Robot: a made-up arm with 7 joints.
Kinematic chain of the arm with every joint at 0, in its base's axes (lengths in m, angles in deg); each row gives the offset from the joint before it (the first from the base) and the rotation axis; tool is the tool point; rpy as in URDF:
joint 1: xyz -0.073 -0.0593 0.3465 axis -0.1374 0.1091 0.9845
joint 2: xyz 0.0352 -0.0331 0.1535 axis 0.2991 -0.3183 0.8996
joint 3: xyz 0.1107 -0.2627 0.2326 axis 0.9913 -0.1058 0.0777
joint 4: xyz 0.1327 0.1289 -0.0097 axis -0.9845 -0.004 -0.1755
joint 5: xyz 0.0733 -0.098 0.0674 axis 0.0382 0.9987 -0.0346
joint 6: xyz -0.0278 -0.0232 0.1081 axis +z
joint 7: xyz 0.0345 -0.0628 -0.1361 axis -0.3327 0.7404 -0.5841
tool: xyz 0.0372 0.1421 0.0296 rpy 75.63 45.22 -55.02
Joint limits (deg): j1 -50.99..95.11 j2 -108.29..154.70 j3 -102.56..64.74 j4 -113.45..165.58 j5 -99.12..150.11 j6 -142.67..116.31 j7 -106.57..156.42
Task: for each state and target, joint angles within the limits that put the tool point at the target. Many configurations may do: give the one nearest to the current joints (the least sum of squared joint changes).
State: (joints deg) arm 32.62 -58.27 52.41 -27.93 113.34 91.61 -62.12
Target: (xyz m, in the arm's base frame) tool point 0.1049 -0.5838 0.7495
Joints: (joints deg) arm -6.82 -37.74 53.38 -23.79 120.87 85.79 -56.14
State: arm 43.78 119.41 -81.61 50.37 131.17 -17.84 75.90
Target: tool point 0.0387 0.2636 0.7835
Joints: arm 63.55 113.21 -82.88 22.08 94.83 -19.90 57.43
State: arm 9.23 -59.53 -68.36 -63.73 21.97 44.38 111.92
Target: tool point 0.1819 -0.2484 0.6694
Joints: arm 56.47 -67.97 -62.57 -56.11 53.24 62.32 98.47
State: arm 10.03 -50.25 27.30 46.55 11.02 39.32 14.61
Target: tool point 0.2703 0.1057 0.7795
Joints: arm 52.38 -28.63 15.78 54.91 12.51 64.12 5.36
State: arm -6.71 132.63 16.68 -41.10 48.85 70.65 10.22
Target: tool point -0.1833 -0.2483 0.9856
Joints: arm -50.99 154.70 18.25 0.59 65.61 78.53 10.72
